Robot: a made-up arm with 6 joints.
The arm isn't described. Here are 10 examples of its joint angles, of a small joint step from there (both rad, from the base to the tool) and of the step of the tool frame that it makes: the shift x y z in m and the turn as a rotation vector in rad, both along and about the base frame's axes.
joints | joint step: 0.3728 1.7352 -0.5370 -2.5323 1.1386 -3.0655 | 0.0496 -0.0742 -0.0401 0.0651 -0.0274 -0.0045
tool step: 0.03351 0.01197 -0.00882 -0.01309 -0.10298 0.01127
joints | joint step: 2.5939 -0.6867 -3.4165 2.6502 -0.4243 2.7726 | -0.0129 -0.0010 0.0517 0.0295 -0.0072 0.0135
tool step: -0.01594 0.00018 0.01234 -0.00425 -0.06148 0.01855
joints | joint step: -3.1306 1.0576 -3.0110 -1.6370 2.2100 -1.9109 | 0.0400 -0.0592 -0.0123 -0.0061 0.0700 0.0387
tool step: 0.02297 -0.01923 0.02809 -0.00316 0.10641 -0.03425
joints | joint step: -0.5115 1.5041 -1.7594 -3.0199 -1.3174 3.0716 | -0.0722 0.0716 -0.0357 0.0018 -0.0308 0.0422
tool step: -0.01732 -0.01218 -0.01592 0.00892 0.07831 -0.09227
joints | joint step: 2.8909 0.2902 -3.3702 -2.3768 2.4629 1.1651 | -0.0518 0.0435 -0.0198 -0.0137 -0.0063 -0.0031
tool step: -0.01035 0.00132 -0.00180 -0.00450 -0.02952 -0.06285
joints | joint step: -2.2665 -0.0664 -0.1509 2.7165 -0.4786 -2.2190 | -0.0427 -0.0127 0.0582 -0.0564 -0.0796 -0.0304
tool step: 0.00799 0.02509 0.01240 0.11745 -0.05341 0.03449
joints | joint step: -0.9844 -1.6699 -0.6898 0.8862 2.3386 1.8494 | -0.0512 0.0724 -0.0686 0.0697 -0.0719 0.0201
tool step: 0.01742 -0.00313 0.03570 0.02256 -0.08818 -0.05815
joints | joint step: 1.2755 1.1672 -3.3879 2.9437 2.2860 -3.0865 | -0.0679 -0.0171 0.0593 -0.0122 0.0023 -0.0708
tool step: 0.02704 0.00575 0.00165 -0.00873 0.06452 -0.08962
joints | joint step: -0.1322 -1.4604 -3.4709 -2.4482 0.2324 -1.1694 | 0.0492 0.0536 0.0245 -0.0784 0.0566 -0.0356
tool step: -0.01004 -0.04182 0.04219 0.10709 0.02733 0.11039
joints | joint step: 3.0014 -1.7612 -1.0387 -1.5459 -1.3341 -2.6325 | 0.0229 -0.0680 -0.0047 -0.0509 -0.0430 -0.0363
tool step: 0.01244 0.00859 -0.02929 0.07207 0.09968 -0.02014
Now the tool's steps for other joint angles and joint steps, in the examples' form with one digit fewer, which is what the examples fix.
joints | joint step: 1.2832 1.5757 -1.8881 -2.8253 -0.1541 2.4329 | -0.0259 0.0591 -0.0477 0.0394 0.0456 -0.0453
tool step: 0.0067 -0.0017 -0.0218 0.0289 -0.0201 -0.0235
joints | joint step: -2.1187 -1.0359 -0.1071 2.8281 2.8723 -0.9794 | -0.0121 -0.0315 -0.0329 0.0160 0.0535 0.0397
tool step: 0.0081 0.0190 0.0045 -0.0899 0.0686 0.0199
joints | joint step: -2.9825 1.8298 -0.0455 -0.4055 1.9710 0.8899 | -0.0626 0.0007 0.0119 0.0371 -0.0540 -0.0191
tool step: 0.0105 -0.0041 0.0049 0.0467 0.0370 -0.0889
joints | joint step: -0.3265 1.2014 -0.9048 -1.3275 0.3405 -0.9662 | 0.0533 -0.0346 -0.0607 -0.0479 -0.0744 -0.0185
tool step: 0.0404 0.0148 0.0117 0.0525 -0.1272 0.0986
